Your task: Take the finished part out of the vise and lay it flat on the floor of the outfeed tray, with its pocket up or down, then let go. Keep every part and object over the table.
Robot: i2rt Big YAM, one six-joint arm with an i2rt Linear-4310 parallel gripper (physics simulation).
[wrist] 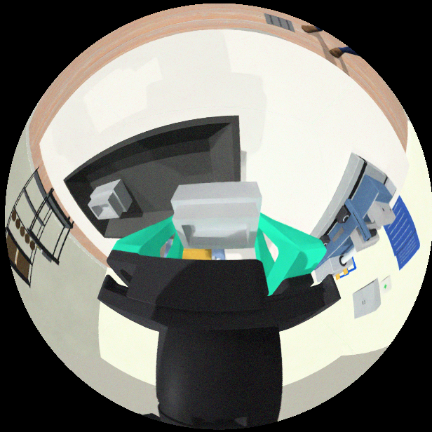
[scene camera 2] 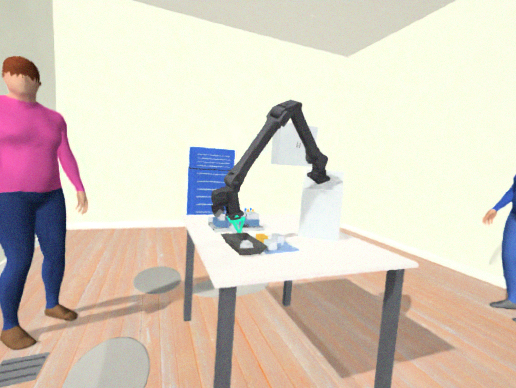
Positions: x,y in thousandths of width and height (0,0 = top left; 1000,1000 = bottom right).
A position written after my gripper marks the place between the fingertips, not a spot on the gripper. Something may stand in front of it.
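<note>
There is a vise (wrist: 853,436) that I can see, and with it I see my own gripper (wrist: 506,499).
</note>
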